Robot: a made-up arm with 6 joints.
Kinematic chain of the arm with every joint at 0, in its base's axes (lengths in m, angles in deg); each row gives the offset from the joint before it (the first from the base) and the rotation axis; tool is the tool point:
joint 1: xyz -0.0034 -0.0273 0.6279 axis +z
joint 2: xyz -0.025 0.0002 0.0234 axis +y
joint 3: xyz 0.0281 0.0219 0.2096 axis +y
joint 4: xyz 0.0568 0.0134 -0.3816 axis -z
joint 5: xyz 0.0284 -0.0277 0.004 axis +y
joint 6: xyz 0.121 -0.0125 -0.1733 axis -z
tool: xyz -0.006 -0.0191 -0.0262
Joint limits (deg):
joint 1: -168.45..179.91
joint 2: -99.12..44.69
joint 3: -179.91..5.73
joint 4: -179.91..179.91
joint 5: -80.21..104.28
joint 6: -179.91..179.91
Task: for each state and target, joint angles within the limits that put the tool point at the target. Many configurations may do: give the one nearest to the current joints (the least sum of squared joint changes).
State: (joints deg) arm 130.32 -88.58 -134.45 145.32 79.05 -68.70
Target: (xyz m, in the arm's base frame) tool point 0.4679 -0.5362 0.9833
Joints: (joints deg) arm 148.20 -90.05 -126.34 143.61 93.27 -67.36
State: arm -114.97 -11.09 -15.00 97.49 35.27 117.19
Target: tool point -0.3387 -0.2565 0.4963
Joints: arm -142.44 -22.02 -28.75 94.13 20.13 118.43
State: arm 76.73 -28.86 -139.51 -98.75 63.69 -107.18
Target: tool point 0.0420 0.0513 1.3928
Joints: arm 85.44 -40.45 -107.91 -97.83 61.77 -108.94
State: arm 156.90 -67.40 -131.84 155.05 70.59 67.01
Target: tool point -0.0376 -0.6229 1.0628
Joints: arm 104.87 -75.67 -129.60 140.20 98.48 65.75
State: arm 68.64 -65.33 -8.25 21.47 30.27 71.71
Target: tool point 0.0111 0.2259 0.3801
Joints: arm 86.19 -45.65 5.73 24.23 36.34 72.73
